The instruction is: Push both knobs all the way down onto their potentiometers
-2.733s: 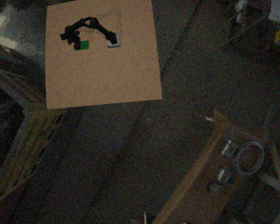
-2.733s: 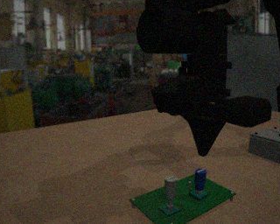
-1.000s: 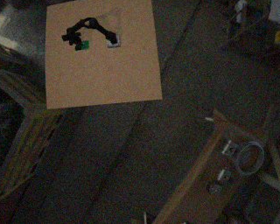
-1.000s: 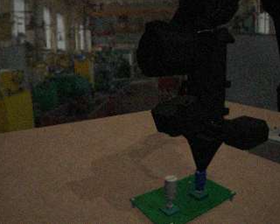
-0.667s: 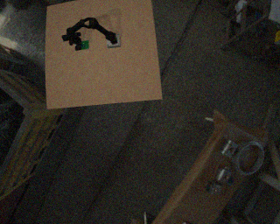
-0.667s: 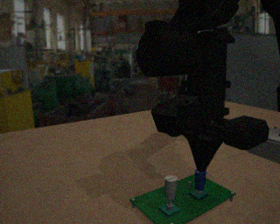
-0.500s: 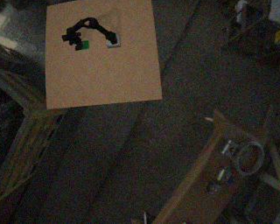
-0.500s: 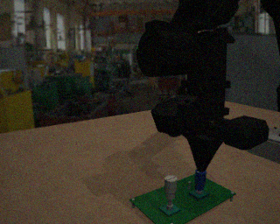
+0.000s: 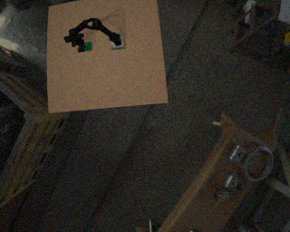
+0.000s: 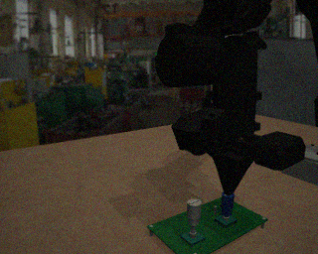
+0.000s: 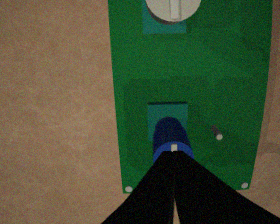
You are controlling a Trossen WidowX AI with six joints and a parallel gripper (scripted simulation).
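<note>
Right now the blue knob is 10 mm below my gripper tip. The rest, counted from my gripper tip: grey knob (60 mm ahead, 10 mm to the right).
</note>
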